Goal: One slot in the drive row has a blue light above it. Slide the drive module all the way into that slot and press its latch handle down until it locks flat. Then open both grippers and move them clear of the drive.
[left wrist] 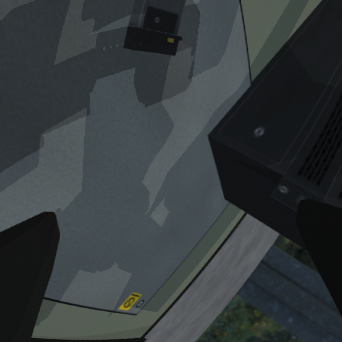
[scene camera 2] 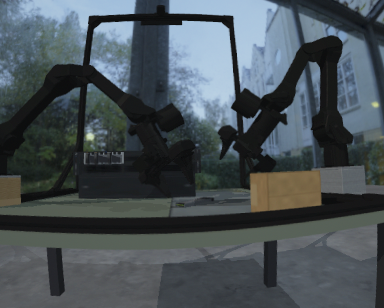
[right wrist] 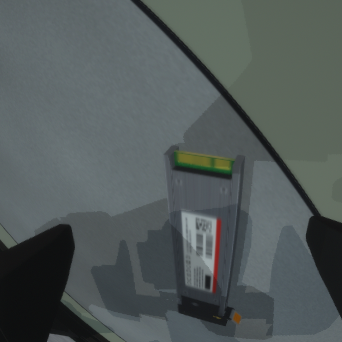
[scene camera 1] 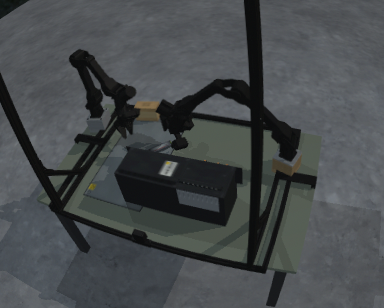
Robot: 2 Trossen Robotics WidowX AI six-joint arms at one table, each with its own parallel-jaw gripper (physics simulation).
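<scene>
The drive module lies label up on the grey mat, outside the black drive enclosure. Its gold connector edge faces up in the right wrist view; its black end with a small orange tab is at the bottom. That black end also shows at the top of the left wrist view. My right gripper is open and empty above the module. My left gripper is open and empty above the mat. No blue light can be made out.
Small orange lights show along the enclosure's far top edge. A wooden block stands at the table's far edge in scene camera 1. A black frame post rises right of the enclosure in that view.
</scene>
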